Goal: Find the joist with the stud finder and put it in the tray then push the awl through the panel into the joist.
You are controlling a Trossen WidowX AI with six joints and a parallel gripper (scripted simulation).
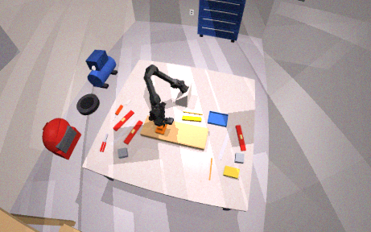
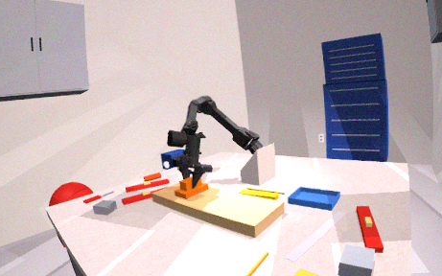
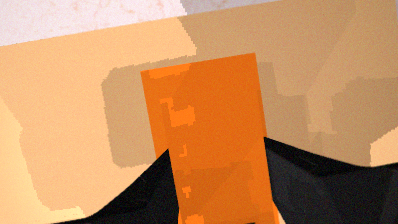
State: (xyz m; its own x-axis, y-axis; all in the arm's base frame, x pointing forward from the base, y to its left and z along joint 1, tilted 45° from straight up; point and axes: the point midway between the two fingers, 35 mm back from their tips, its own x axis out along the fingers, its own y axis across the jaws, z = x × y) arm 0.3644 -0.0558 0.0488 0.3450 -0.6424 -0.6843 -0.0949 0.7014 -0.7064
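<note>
Now: the blue tray 400 mm to the left of my gripper tip, 260 mm behind it and 50 mm below it. Round my gripper tip: awl 170 mm behind, 120 mm to the right, 60 mm below; then orange stud finder 20 mm behind, 20 mm above; then yellow bar 190 mm to the left, 190 mm behind, 60 mm below.
</note>
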